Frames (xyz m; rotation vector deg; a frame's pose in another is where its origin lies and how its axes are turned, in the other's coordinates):
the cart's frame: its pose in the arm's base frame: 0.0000 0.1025 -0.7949 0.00 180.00 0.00
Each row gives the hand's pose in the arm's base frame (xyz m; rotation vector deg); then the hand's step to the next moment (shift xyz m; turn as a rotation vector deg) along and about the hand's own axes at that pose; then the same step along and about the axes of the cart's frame.
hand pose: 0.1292 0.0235 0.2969 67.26 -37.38 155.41
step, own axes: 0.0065 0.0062 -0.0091 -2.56 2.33 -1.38
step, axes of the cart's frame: 0.0123 -0.0021 0.0030 -0.23 -1.34 3.47
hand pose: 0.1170 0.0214 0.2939 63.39 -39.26 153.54
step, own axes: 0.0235 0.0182 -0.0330 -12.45 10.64 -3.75
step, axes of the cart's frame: 0.0432 -0.0011 0.0104 -3.17 -7.31 14.79
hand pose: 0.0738 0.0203 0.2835 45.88 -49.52 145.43
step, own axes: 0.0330 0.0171 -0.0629 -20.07 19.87 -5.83
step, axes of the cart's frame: 0.0591 0.0317 0.0288 -3.90 -13.98 24.92
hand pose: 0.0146 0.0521 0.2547 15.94 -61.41 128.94
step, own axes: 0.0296 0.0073 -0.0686 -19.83 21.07 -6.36
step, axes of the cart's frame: 0.0227 0.0617 0.0362 -3.01 -14.05 25.91
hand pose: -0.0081 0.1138 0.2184 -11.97 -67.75 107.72
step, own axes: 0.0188 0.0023 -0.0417 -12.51 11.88 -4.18
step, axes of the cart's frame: -0.0102 0.0406 0.0186 -2.82 -8.53 15.31
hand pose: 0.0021 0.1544 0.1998 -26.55 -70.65 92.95
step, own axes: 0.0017 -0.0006 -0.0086 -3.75 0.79 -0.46
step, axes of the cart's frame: -0.0062 0.0057 0.0025 -1.56 -3.02 1.84
